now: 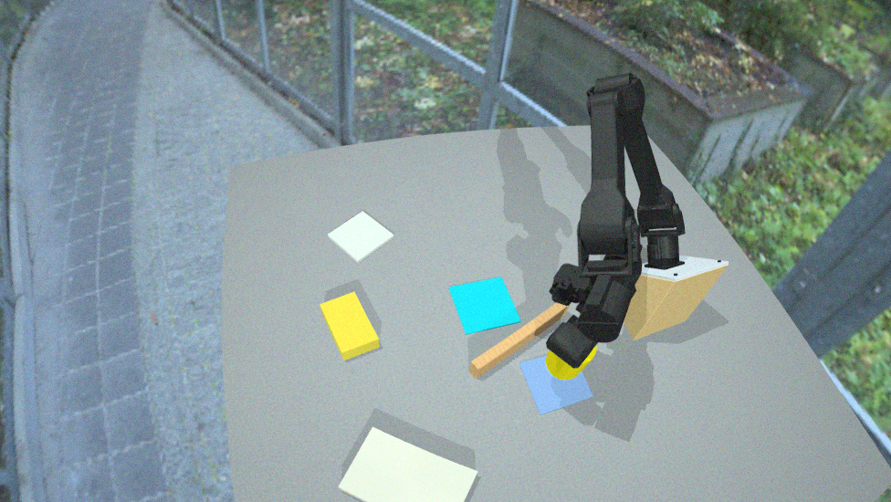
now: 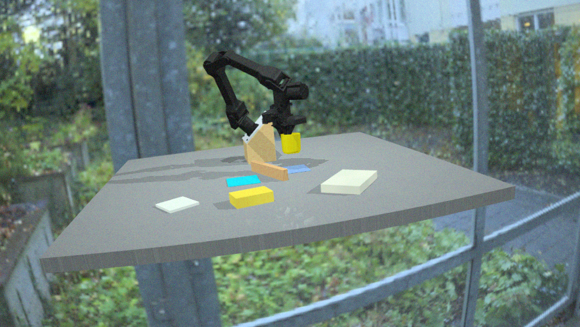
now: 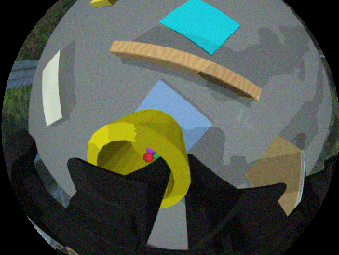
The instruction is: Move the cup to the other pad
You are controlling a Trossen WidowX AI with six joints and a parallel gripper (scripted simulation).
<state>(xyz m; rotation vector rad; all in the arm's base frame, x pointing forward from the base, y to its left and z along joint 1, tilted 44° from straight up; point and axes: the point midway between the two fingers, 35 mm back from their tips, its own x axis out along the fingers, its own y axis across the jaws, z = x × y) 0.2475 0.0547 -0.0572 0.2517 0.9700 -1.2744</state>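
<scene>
Now: gripper tip 80 mm short of the cyan pad, 180 mm to the left of it and 110 mm above it. The rest, counted from my gripper tip: wooden bar: 50 mm ahead, 80 mm to the right, 90 mm below; cream slab: 320 mm ahead, 120 mm to the left, 90 mm below; yellow cup: 20 mm ahead, 10 mm to the left.
</scene>
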